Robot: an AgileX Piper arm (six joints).
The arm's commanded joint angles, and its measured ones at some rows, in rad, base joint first. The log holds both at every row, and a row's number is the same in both.
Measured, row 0:
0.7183 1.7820 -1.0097 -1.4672 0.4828 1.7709
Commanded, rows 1 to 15:
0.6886 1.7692 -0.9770 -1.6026 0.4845 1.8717
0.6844 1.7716 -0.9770 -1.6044 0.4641 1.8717
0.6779 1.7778 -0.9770 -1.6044 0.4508 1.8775
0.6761 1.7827 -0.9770 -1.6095 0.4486 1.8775
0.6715 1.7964 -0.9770 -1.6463 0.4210 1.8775
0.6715 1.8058 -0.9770 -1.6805 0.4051 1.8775
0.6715 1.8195 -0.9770 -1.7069 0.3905 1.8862
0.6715 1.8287 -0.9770 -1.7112 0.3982 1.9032
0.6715 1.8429 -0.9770 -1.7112 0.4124 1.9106
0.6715 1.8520 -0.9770 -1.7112 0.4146 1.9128
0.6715 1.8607 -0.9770 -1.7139 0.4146 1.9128
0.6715 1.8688 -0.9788 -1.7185 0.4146 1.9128
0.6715 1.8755 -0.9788 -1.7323 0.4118 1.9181
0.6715 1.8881 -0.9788 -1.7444 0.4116 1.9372
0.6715 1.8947 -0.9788 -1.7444 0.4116 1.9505
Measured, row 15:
0.6776 1.8778 -0.9768 -1.7181 0.4015 1.9169
